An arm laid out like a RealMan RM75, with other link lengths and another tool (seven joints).
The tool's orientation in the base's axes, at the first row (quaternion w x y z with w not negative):
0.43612 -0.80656 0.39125 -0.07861
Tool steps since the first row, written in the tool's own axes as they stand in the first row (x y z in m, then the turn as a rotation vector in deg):
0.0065 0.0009 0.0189 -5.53 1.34 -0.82
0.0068 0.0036 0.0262 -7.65 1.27 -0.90
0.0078 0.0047 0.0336 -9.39 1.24 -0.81
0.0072 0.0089 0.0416 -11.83 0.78 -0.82
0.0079 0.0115 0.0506 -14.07 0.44 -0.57
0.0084 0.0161 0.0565 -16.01 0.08 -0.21
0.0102 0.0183 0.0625 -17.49 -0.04 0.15
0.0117 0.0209 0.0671 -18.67 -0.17 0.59
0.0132 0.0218 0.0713 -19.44 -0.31 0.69
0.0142 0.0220 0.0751 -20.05 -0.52 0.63
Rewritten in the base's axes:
0.0128 0.0073 -0.0136 -4.91 2.92 0.66
0.0149 0.0109 -0.0201 -6.35 4.38 1.22
0.0184 0.0146 -0.0257 -7.48 5.66 1.56
0.0194 0.0189 -0.0336 -8.88 7.51 2.44
0.0226 0.0234 -0.0412 -10.10 9.34 3.03
0.0231 0.0253 -0.0484 -11.05 11.04 3.50
0.0259 0.0273 -0.0541 -11.83 12.35 3.69
0.0276 0.0283 -0.0592 -12.35 13.50 3.78
0.0301 0.0297 -0.0628 -12.75 14.14 3.99
0.0325 0.0314 -0.0655 -13.08 14.60 4.32

